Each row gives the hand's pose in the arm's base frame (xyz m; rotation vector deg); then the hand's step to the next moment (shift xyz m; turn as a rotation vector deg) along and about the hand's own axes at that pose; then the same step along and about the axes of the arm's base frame.
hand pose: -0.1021 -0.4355 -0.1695 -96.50 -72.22 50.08
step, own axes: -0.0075 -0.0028 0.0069 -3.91 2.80 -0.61
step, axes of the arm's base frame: -0.0091 -0.0054 0.0001 0.63 -4.31 -2.12
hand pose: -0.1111 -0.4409 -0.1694 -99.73 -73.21 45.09
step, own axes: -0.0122 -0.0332 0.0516 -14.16 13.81 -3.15
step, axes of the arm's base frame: -0.0620 0.0061 0.0053 4.71 -16.41 -10.48
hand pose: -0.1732 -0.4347 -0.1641 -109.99 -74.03 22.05
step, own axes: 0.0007 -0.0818 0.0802 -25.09 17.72 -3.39
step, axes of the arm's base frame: -0.1026 0.0502 0.0081 2.60 -26.89 -15.01
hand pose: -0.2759 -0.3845 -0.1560 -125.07 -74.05 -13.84
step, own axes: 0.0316 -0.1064 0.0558 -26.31 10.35 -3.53
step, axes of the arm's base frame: -0.0815 0.0932 0.0099 -4.25 -25.23 -12.55
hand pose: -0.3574 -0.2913 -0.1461 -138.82 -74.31 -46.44
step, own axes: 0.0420 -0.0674 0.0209 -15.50 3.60 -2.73
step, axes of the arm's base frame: -0.0301 0.0761 0.0067 -4.80 -13.78 -6.92
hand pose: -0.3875 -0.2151 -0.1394 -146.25 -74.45 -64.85
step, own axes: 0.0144 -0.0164 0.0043 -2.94 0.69 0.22
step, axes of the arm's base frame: -0.0039 0.0218 0.0018 -0.47 -2.35 -1.85
